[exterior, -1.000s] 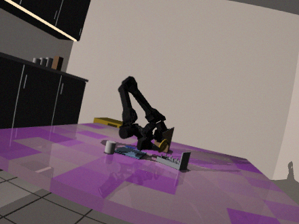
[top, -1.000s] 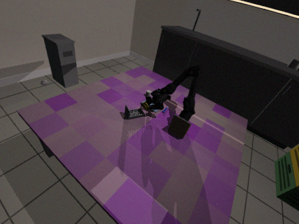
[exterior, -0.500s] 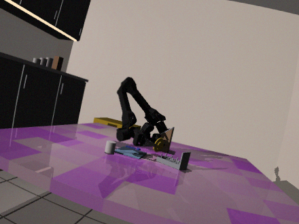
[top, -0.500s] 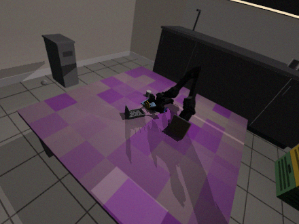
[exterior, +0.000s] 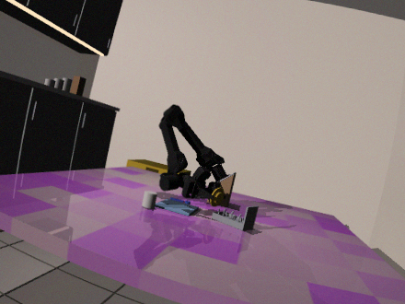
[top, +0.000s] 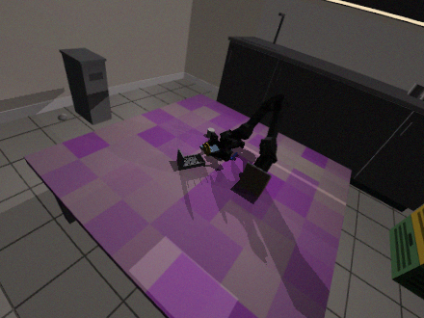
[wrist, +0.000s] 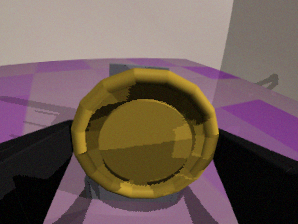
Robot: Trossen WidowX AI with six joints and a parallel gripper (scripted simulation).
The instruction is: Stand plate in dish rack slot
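My gripper tip is now 70 mm to the right of the grey dish rack, 50 mm above it and 20 mm short of it. Round my gripper tip: yellow plate (10 mm to the right); blue mat (140 mm to the right, 70 mm below, 30 mm ahead); blue utensil (170 mm to the right, 80 mm behind, 70 mm below).
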